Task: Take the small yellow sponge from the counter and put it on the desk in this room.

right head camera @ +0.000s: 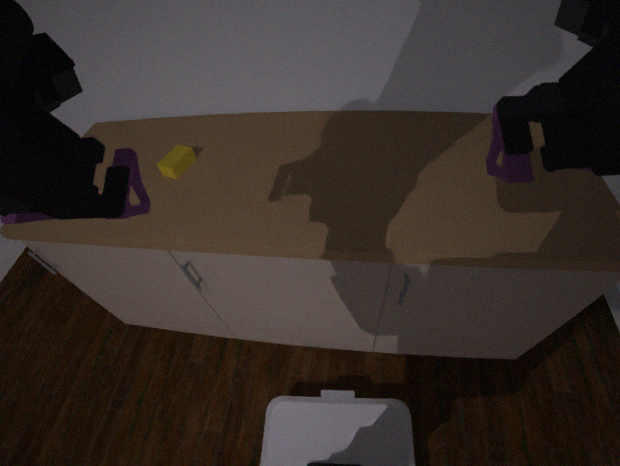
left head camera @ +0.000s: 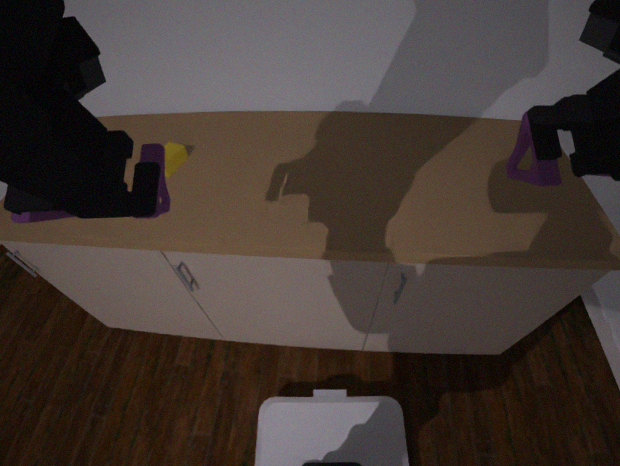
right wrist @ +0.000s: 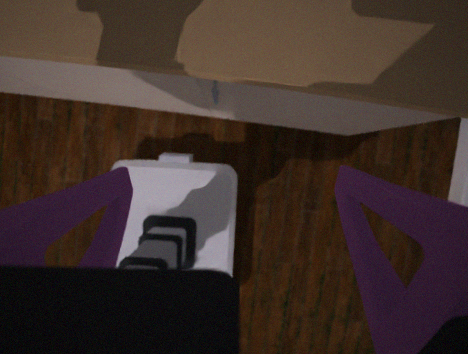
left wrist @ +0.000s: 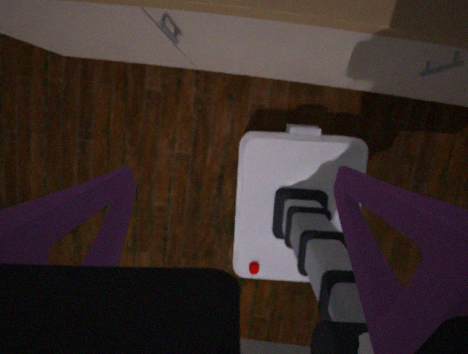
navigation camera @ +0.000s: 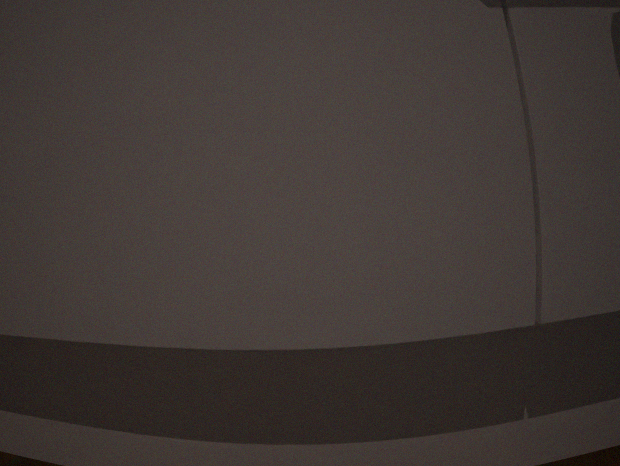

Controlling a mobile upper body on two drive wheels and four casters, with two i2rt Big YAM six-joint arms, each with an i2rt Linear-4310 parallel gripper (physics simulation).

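Frame: origin at the left arm's base, x back, y right, z up, level; centimetres.
Seen in the pictures: left gripper, fingertip midpoint: (right head camera: pixel 110 208) (left head camera: pixel 126 207) (left wrist: pixel 234 177); right gripper, fingertip midpoint: (right head camera: pixel 532 165) (left head camera: pixel 547 170) (right wrist: pixel 233 178).
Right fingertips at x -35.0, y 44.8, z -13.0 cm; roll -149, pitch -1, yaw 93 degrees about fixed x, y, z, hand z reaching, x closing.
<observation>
A point is followed by its place in that frame.
The small yellow sponge (left head camera: pixel 175 157) {x -82.9, y -22.7, z -46.5 cm} (right head camera: pixel 176 161) {x -80.8, y -23.7, z -45.5 cm} lies on the wooden counter (left head camera: pixel 230 215) {x -62.4, y -2.9, z -50.0 cm} (right head camera: pixel 230 215) {x -62.6, y -3.8, z -50.0 cm} (left wrist: pixel 280 9) {x -53.1, y 3.3, z -50.0 cm} (right wrist: pixel 280 45) {x -55.5, y 52.3, z -50.0 cm}, towards its left part. In the left head camera, my left gripper's purple finger partly covers it; in the right head camera it shows whole, just right of that finger. My left gripper (left head camera: pixel 92 206) (right head camera: pixel 67 206) (left wrist: pixel 234 177) {x -32.2, y -1.3, z -14.8 cm} is open and empty, over the counter's left end in the head views. My right gripper (left head camera: pixel 573 167) (right head camera: pixel 543 162) {x -35.1, y 44.8, z -13.0 cm} (right wrist: pixel 233 178) {x -35.1, y 44.8, z -13.0 cm} is open and empty, over the right part. The desk does not show.
Pale cabinet doors (left head camera: pixel 270 300) {x -54.8, y 3.5, z -82.1 cm} (right head camera: pixel 285 300) {x -54.6, y 6.5, z -81.9 cm} (navigation camera: pixel 275 175) {x -53.5, y 21.7, z -116.3 cm} with metal handles stand under the counter, close in front of my white base (left head camera: pixel 310 425) {x -22.1, y 15.4, z -115.0 cm} (right head camera: pixel 315 425) {x -22.2, y 15.0, z -115.0 cm} (left wrist: pixel 265 165) {x -19.2, y 7.3, z -115.0 cm}. A grey wall (left head camera: pixel 240 55) {x -114.7, y -5.1, z -30.4 cm} (right head camera: pixel 240 55) {x -114.8, y -7.0, z -29.5 cm} rises behind the counter. The floor (left head camera: pixel 150 400) {x -32.2, y -59.1, z -141.0 cm} is dark wood.
</observation>
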